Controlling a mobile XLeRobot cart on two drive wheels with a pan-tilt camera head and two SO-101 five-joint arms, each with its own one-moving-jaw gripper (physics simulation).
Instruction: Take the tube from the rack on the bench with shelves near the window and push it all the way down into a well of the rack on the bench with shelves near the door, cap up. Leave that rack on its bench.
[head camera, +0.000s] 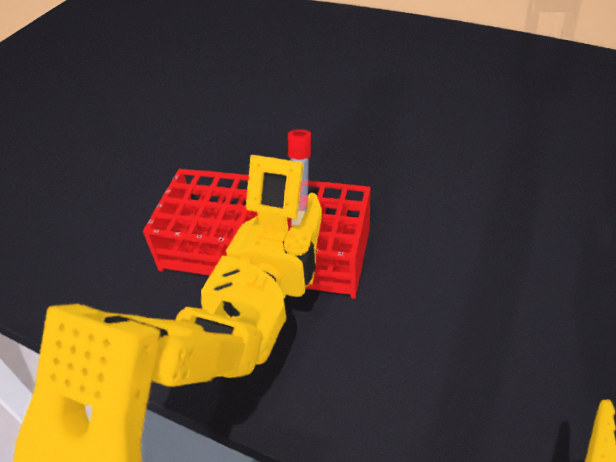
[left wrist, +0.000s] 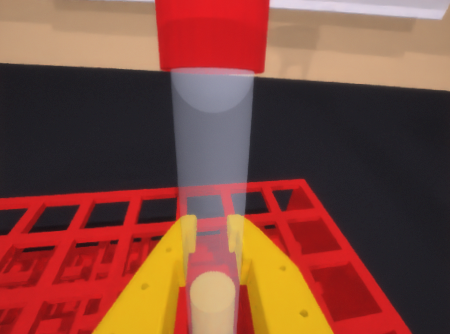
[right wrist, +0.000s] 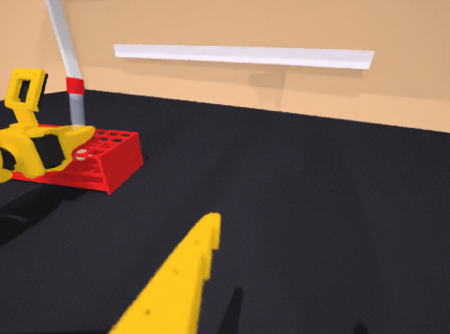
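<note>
A clear tube with a red cap stands nearly upright, cap up, at the red rack. My left gripper is shut on the tube, its jaws on both sides below the cap, over the right half of the rack. The tube's lower end is partly hidden; I cannot tell whether it is inside a well. My right gripper is open and away from the rack; one notched jaw shows in the right wrist view.
The rack stands on a black bench top. My left arm reaches over the bench's near edge and covers part of the rack. A tan wall with a white ledge lies beyond. A white post shows behind the tube.
</note>
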